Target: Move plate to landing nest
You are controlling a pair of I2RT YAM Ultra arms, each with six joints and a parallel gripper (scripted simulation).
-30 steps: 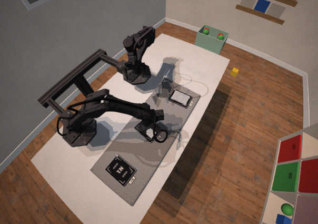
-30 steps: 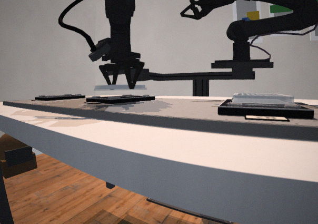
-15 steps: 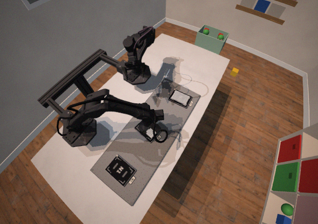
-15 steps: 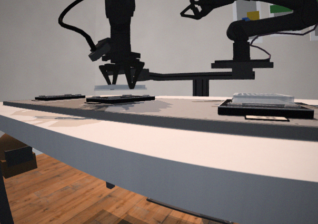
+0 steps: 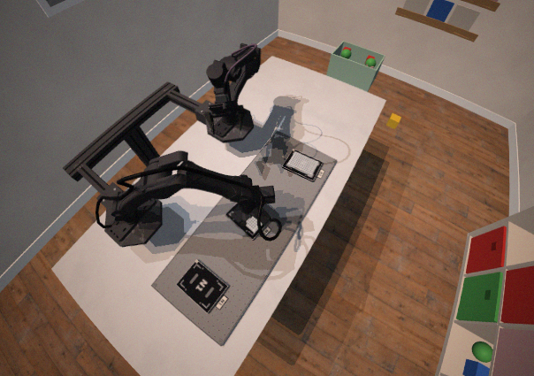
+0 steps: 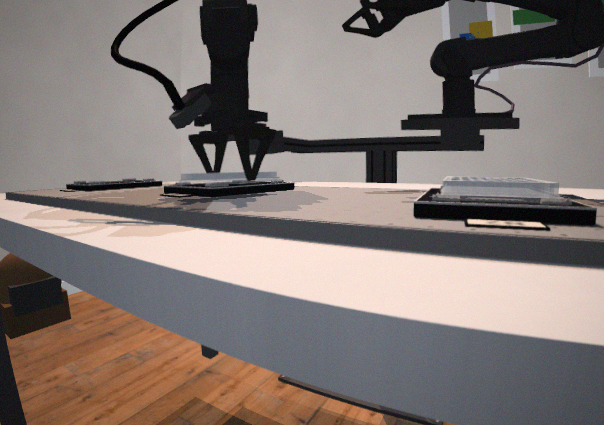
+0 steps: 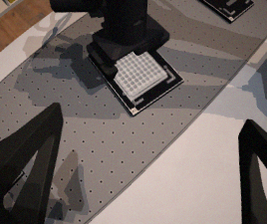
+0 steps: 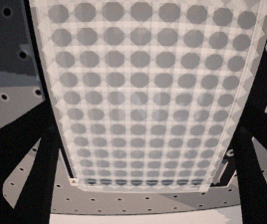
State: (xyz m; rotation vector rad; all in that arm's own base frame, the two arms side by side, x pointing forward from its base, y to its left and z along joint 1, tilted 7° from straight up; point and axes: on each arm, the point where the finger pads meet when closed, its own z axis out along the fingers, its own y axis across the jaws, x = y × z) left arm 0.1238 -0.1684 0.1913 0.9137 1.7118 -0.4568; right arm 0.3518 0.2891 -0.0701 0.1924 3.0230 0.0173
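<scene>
The N3 nest is 2 cm below my right hand and 1 cm to the right of it. Also, from my right hand: plate 35 cm to the left, 5 cm ahead, 1 cm below.
</scene>
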